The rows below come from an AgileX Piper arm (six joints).
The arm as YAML. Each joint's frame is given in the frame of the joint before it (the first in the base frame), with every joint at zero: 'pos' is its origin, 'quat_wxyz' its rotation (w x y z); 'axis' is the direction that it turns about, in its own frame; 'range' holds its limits. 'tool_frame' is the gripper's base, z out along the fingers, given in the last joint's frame.
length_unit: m
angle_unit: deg
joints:
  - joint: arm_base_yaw
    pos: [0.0, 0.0, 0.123]
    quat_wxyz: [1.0, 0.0, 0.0, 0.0]
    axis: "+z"
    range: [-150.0, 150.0]
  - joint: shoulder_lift
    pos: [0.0, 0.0, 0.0]
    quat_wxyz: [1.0, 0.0, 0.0, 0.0]
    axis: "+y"
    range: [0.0, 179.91]
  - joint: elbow
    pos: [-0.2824, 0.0, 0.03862]
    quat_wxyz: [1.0, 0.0, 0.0, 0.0]
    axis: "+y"
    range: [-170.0, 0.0]
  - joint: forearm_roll
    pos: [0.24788, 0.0, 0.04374]
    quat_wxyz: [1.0, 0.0, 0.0, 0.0]
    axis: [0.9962, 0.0, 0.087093]
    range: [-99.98, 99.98]
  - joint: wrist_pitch
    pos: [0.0, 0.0, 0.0]
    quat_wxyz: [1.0, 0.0, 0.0, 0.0]
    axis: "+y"
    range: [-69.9, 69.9]
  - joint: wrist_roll
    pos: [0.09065, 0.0, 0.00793]
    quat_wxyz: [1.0, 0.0, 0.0, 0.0]
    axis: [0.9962, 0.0, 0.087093]
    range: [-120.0, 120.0]
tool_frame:
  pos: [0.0, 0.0, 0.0]
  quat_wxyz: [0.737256, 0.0, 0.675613, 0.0]
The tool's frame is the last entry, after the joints.
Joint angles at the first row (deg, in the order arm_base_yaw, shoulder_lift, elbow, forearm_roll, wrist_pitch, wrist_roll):
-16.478, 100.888, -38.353, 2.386, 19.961, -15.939
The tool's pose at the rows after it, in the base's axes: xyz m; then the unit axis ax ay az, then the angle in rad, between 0 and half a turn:
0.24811 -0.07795 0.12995 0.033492 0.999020 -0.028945 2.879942
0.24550 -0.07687 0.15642 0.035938 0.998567 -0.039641 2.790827
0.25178 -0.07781 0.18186 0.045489 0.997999 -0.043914 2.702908
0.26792 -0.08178 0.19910 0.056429 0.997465 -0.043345 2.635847
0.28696 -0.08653 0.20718 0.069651 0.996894 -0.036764 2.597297
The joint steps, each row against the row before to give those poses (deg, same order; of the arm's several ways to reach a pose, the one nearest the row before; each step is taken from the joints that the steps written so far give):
-1.281, -5.826, -0.001, -0.059, 3.018, 0.000
-0.013, -5.876, -0.069, 0.389, 0.707, 0.000
-0.001, -3.450, -2.524, 1.445, 1.008, -0.002
0.001, 0.390, -4.347, 1.666, 0.286, 0.002
0.000, 2.529, -4.510, 1.915, 0.056, 0.055

